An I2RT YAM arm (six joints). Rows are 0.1 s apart.
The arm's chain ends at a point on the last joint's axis. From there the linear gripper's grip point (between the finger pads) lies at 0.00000 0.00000 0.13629 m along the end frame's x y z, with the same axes.
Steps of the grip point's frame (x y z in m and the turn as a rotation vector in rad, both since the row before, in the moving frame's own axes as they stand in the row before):
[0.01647, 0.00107, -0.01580, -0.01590, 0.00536, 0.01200]
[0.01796, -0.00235, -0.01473, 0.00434, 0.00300, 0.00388]
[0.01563, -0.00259, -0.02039, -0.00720, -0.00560, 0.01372]
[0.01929, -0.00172, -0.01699, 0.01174, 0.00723, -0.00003]
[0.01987, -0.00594, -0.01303, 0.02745, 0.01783, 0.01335]
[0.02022, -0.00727, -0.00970, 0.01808, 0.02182, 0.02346]
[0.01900, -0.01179, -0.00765, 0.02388, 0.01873, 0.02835]
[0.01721, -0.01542, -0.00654, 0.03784, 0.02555, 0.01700]
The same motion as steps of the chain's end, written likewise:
[0.01575, -0.00110, -0.01578, -0.01590, 0.00536, 0.01200]
[0.01755, -0.00176, -0.01473, 0.00434, 0.00300, 0.00388]
[0.01640, -0.00357, -0.02038, -0.00720, -0.00560, 0.01372]
[0.01830, -0.00012, -0.01698, 0.01174, 0.00723, -0.00003]
[0.01742, -0.00222, -0.01296, 0.02745, 0.01783, 0.01335]
[0.01722, -0.00484, -0.00965, 0.01808, 0.02182, 0.02346]
[0.01640, -0.00857, -0.00759, 0.02388, 0.01873, 0.02835]
[0.01369, -0.01029, -0.00640, 0.03784, 0.02555, 0.01700]

